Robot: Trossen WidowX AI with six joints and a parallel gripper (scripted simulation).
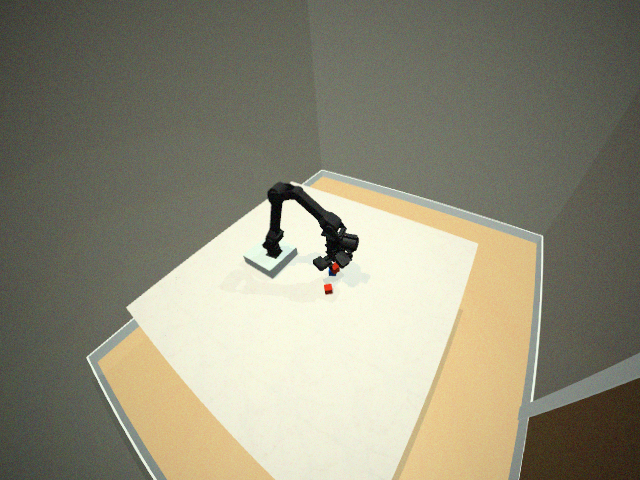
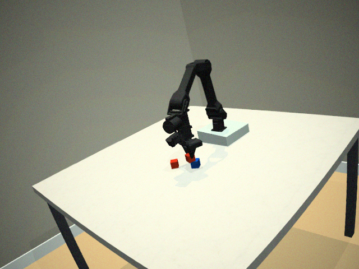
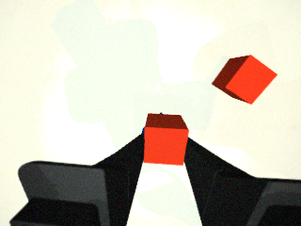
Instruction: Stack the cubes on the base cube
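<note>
My gripper tip is now 2 cm past the blue base cube, 1 cm to the right of it and 4 cm above it.
</note>
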